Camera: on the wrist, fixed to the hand. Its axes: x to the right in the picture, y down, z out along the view.
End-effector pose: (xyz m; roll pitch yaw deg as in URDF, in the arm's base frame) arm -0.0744 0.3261 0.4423 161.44 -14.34 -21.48
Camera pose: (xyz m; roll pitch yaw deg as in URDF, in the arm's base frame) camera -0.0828 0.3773 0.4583 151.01 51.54 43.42
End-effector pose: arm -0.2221 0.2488 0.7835 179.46 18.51 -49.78
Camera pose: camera -0.2012 0.2791 0.8234 -160.00 36.68 49.91
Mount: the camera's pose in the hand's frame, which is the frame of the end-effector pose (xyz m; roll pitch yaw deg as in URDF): -0.0218 -0.0352 -0.0351 -3.19 -37.00 -85.57
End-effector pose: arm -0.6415 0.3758 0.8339 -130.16 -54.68 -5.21
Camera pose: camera -0.6947 0.3765 0.8448 124.44 -10.24 93.21
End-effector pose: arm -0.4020 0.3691 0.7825 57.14 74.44 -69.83
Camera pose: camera -0.4104 0.4221 0.7905 -75.75 8.70 -178.30
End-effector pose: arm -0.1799 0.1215 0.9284 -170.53 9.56 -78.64
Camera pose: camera -0.1544 0.1417 0.9719 -171.57 27.80 12.40
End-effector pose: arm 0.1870 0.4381 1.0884 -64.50 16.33 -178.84
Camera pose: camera 0.2023 0.4853 1.1105 -120.16 -67.07 -147.89
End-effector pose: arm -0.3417 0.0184 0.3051 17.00 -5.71 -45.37
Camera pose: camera -0.3705 0.0143 0.2593 4.26 -20.31 -133.70
